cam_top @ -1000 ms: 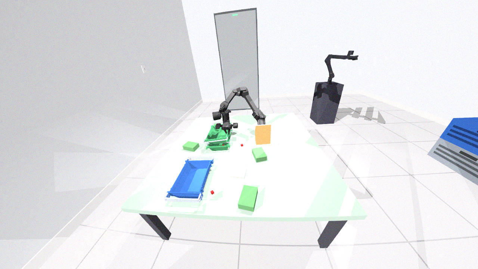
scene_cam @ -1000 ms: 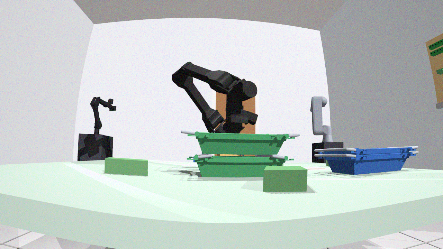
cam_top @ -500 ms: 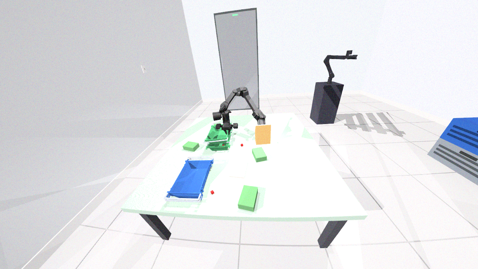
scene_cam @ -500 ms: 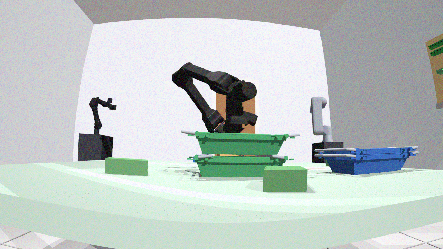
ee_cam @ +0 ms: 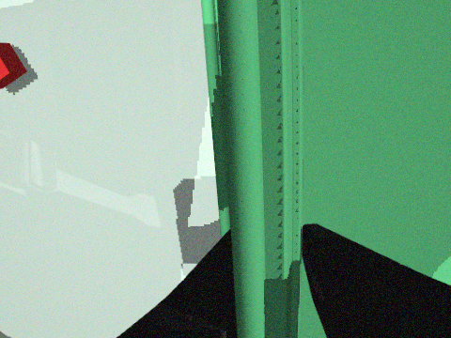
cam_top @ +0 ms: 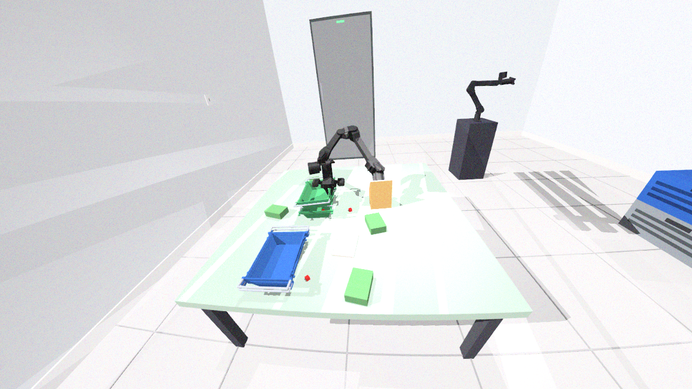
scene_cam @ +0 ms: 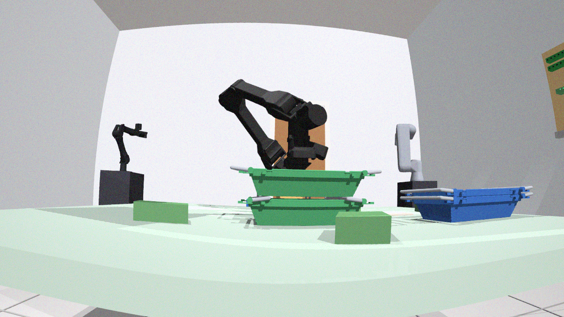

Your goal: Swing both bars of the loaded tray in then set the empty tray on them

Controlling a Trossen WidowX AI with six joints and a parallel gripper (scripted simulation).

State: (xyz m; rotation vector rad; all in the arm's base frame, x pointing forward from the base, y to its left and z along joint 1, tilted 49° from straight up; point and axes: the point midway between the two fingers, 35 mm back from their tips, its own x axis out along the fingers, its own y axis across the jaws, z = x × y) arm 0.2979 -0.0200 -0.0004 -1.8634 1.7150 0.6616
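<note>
Right now the green tray is 7 cm ahead of my gripper tip and 3 cm above it. From my gripper tip the other things lie so: beige card: 10 cm behind, 33 cm to the left, 8 cm below.
</note>
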